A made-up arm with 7 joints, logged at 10 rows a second.
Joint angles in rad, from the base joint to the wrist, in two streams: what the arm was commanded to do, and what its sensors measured. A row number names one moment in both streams.
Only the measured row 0 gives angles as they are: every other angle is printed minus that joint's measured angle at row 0.
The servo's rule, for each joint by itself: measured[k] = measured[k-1] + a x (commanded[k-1-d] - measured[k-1]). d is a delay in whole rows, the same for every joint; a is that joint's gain. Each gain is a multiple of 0.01, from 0.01 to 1. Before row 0 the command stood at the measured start. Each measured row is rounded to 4 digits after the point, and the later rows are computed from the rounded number. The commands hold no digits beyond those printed.
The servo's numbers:
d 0
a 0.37 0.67 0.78 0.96 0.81 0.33 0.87
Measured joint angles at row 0:
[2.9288 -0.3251 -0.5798 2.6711 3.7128 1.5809 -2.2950]
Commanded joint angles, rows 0 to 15:
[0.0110 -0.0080 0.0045 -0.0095 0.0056 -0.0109 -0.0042]
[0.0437 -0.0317 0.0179 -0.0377 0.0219 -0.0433 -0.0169]
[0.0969 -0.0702 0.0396 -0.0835 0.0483 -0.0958 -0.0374]
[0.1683 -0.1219 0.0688 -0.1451 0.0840 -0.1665 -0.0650]
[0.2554 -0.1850 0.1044 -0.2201 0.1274 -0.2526 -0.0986]
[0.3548 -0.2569 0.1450 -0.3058 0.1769 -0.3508 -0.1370]
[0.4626 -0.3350 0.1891 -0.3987 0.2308 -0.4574 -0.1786]
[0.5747 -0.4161 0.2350 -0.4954 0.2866 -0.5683 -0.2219]
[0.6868 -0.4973 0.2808 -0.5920 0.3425 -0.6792 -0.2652]
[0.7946 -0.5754 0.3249 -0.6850 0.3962 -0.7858 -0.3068]
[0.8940 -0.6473 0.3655 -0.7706 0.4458 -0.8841 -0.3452]
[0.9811 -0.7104 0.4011 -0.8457 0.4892 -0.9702 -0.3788]
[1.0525 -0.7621 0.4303 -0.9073 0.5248 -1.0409 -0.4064]
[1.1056 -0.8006 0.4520 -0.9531 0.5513 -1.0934 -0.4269]
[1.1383 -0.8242 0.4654 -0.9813 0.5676 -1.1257 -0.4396]
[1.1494 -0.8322 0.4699 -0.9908 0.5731 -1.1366 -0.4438]
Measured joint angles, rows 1 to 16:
[0.0041 -0.0054 0.0035 -0.0091 0.0045 -0.0036 -0.0037]
[0.0188 -0.0230 0.0147 -0.0366 0.0186 -0.0167 -0.0152]
[0.0477 -0.0546 0.0341 -0.0816 0.0427 -0.0428 -0.0345]
[0.0923 -0.0997 0.0612 -0.1426 0.0762 -0.0836 -0.0610]
[0.1526 -0.1569 0.0949 -0.2170 0.1177 -0.1394 -0.0937]
[0.2274 -0.2239 0.1340 -0.3022 0.1657 -0.2092 -0.1314]
[0.3144 -0.2983 0.1770 -0.3948 0.2184 -0.2911 -0.1725]
[0.4107 -0.3772 0.2222 -0.4914 0.2736 -0.3826 -0.2155]
[0.5129 -0.4577 0.2679 -0.5880 0.3294 -0.4805 -0.2587]
[0.6171 -0.5366 0.3124 -0.6811 0.3835 -0.5812 -0.3005]
[0.7196 -0.6108 0.3538 -0.7670 0.4340 -0.6812 -0.3394]
[0.8164 -0.6775 0.3907 -0.8426 0.4787 -0.7766 -0.3737]
[0.9038 -0.7342 0.4216 -0.9047 0.5160 -0.8638 -0.4021]
[0.9785 -0.7787 0.4453 -0.9512 0.5446 -0.9396 -0.4237]
[1.0376 -0.8092 0.4610 -0.9801 0.5632 -1.0010 -0.4375]
[1.0790 -0.8246 0.4679 -0.9904 0.5712 -1.0457 -0.4430]

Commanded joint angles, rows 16 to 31:
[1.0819 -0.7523 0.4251 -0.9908 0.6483 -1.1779 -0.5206]
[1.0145 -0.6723 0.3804 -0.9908 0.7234 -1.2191 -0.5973]
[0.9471 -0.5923 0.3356 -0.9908 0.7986 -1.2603 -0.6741]
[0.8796 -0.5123 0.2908 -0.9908 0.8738 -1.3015 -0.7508]
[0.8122 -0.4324 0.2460 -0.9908 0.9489 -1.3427 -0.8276]
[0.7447 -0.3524 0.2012 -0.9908 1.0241 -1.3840 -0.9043]
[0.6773 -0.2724 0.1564 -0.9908 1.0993 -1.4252 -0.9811]
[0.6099 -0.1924 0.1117 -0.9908 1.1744 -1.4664 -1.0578]
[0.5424 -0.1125 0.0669 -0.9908 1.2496 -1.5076 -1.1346]
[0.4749 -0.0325 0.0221 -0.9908 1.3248 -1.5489 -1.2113]
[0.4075 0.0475 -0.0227 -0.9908 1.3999 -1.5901 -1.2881]
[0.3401 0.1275 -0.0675 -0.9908 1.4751 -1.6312 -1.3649]
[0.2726 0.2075 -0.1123 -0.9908 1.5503 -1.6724 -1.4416]
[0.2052 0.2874 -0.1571 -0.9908 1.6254 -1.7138 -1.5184]
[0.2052 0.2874 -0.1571 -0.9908 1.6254 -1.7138 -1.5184]
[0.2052 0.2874 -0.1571 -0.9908 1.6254 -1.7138 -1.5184]
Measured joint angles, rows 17 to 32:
[1.0801 -0.7762 0.4345 -0.9908 0.6337 -1.0893 -0.5105]
[1.0558 -0.7066 0.3923 -0.9908 0.7064 -1.1321 -0.5860]
[1.0156 -0.6300 0.3481 -0.9908 0.7811 -1.1744 -0.6626]
[0.9653 -0.5511 0.3034 -0.9908 0.8562 -1.2163 -0.7393]
[0.9087 -0.4716 0.2586 -0.9908 0.9313 -1.2580 -0.8161]
[0.8480 -0.3917 0.2138 -0.9908 1.0065 -1.2996 -0.8928]
[0.7848 -0.3118 0.1690 -0.9908 1.0817 -1.3410 -0.9696]
[0.7201 -0.2318 0.1243 -0.9908 1.1568 -1.3824 -1.0463]
[0.6544 -0.1519 0.0795 -0.9908 1.2320 -1.4237 -1.1231]
[0.5880 -0.0719 0.0347 -0.9908 1.3072 -1.4650 -1.1998]
[0.5212 0.0081 -0.0101 -0.9908 1.3823 -1.5063 -1.2766]
[0.4542 0.0881 -0.0549 -0.9908 1.4575 -1.5475 -1.3534]
[0.3870 0.1681 -0.0997 -0.9908 1.5327 -1.5887 -1.4301]
[0.3197 0.2480 -0.1445 -0.9908 1.6078 -1.6300 -1.5069]
[0.2773 0.2744 -0.1543 -0.9908 1.6221 -1.6577 -1.5169]
[0.2506 0.2831 -0.1565 -0.9908 1.6248 -1.6762 -1.5182]

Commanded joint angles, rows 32 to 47:
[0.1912 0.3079 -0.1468 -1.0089 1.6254 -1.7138 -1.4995]
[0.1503 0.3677 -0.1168 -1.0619 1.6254 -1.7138 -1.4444]
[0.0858 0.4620 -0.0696 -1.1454 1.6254 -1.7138 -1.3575]
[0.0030 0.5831 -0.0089 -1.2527 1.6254 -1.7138 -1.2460]
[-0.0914 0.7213 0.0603 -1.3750 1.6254 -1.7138 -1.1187]
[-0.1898 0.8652 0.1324 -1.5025 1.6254 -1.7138 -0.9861]
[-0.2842 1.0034 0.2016 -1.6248 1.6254 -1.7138 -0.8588]
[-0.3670 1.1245 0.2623 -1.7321 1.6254 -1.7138 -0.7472]
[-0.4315 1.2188 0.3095 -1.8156 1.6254 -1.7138 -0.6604]
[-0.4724 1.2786 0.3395 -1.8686 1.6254 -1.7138 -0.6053]
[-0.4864 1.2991 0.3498 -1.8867 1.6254 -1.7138 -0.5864]
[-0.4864 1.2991 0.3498 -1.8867 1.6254 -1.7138 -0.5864]
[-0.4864 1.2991 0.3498 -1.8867 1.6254 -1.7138 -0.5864]
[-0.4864 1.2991 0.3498 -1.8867 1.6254 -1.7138 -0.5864]
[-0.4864 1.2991 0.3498 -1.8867 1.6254 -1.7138 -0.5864]
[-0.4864 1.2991 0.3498 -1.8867 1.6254 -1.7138 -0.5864]
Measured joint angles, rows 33 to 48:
[0.2286 0.2997 -0.1489 -1.0082 1.6253 -1.6886 -1.5019]
[0.1996 0.3453 -0.1239 -1.0598 1.6254 -1.6969 -1.4519]
[0.1575 0.4235 -0.0815 -1.1420 1.6254 -1.7025 -1.3698]
[0.1003 0.5304 -0.0249 -1.2483 1.6254 -1.7062 -1.2621]
[0.0294 0.6583 0.0416 -1.3699 1.6254 -1.7087 -1.1373]
[-0.0517 0.7969 0.1124 -1.4972 1.6254 -1.7104 -1.0058]
[-0.1377 0.9353 0.1820 -1.6197 1.6254 -1.7115 -0.8779]
[-0.2225 1.0621 0.2446 -1.7276 1.6254 -1.7123 -0.7642]
[-0.2998 1.1671 0.2952 -1.8121 1.6254 -1.7128 -0.6739]
[-0.3637 1.2418 0.3298 -1.8663 1.6254 -1.7131 -0.6142]
[-0.4091 1.2802 0.3454 -1.8859 1.6254 -1.7133 -0.5900]
[-0.4377 1.2929 0.3488 -1.8867 1.6254 -1.7135 -0.5869]
[-0.4557 1.2971 0.3496 -1.8867 1.6254 -1.7136 -0.5865]
[-0.4671 1.2984 0.3498 -1.8867 1.6254 -1.7137 -0.5864]
[-0.4742 1.2989 0.3498 -1.8867 1.6254 -1.7137 -0.5864]
[-0.4787 1.2990 0.3498 -1.8867 1.6254 -1.7137 -0.5864]

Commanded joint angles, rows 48 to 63:
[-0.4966 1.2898 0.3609 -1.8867 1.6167 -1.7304 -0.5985]
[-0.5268 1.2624 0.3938 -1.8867 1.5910 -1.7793 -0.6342]
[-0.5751 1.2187 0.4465 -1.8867 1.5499 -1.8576 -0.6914]
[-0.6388 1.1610 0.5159 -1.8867 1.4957 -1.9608 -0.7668]
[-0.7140 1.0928 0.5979 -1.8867 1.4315 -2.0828 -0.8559]
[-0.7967 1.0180 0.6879 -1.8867 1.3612 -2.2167 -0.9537]
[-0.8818 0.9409 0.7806 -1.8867 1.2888 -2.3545 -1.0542]
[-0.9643 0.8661 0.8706 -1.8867 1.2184 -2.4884 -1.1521]
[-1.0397 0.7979 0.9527 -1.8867 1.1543 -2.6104 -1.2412]
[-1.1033 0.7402 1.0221 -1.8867 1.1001 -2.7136 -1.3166]
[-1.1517 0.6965 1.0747 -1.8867 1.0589 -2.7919 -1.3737]
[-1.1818 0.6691 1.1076 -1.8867 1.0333 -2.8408 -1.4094]
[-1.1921 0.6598 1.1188 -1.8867 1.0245 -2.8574 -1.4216]
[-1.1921 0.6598 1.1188 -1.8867 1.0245 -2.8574 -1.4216]
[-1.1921 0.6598 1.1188 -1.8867 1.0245 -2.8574 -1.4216]
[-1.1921 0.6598 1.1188 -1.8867 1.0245 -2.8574 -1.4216]
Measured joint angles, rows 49 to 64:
[-0.4853 1.2928 0.3585 -1.8867 1.6184 -1.7192 -0.5969]
[-0.5007 1.2724 0.3860 -1.8867 1.5962 -1.7390 -0.6294]
[-0.5282 1.2364 0.4332 -1.8867 1.5587 -1.7781 -0.6833]
[-0.5691 1.1859 0.4977 -1.8867 1.5077 -1.8384 -0.7559]
[-0.6227 1.1235 0.5759 -1.8867 1.4460 -1.9191 -0.8429]
[-0.6871 1.0528 0.6633 -1.8867 1.3773 -2.0173 -0.9393]
[-0.7591 0.9778 0.7548 -1.8867 1.3056 -2.1286 -1.0393]
[-0.8350 0.9030 0.8451 -1.8867 1.2350 -2.2473 -1.1374]
[-0.9107 0.8326 0.9290 -1.8867 1.1696 -2.3671 -1.2277]
[-0.9820 0.7707 1.0016 -1.8867 1.1133 -2.4814 -1.3050]
[-1.0448 0.7210 1.0586 -1.8867 1.0692 -2.5839 -1.3648]
[-1.0955 0.6862 1.0968 -1.8867 1.0401 -2.6687 -1.4036]
[-1.1312 0.6685 1.1140 -1.8867 1.0275 -2.7310 -1.4193]
[-1.1537 0.6627 1.1177 -1.8867 1.0251 -2.7727 -1.4213]
[-1.1679 0.6608 1.1186 -1.8867 1.0246 -2.8007 -1.4216]
[-1.1769 0.6601 1.1188 -1.8867 1.0245 -2.8194 -1.4216]

